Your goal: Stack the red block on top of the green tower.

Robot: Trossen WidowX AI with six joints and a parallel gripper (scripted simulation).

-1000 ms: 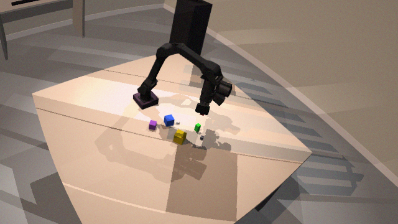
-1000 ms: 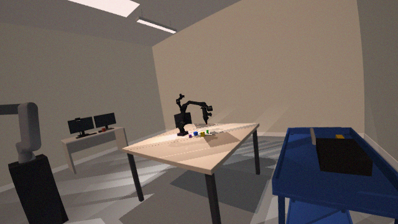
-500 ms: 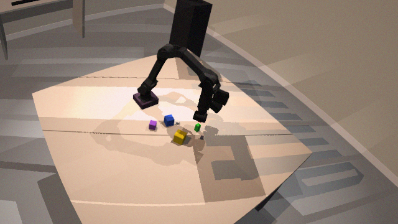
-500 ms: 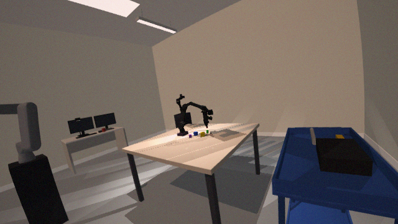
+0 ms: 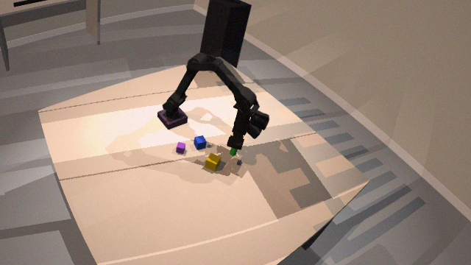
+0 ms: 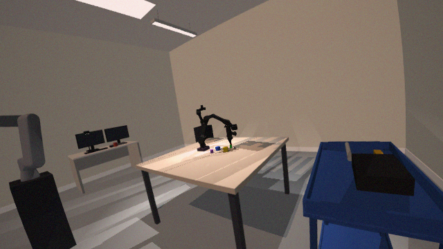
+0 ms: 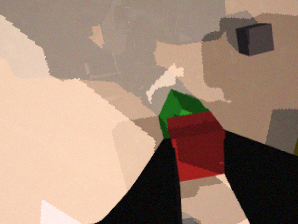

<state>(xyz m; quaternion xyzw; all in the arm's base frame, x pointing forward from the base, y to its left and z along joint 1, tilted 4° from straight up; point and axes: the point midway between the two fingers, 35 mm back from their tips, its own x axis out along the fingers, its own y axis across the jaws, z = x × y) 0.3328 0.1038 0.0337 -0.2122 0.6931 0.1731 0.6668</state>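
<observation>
My gripper tip is right at the red block. The rest, counted from my gripper tip: purple cube (190 mm to the right, 150 mm behind, 30 mm below); blue block (120 mm behind, 90 mm to the right, 30 mm below); yellow block (130 mm to the right, 30 mm below).
</observation>
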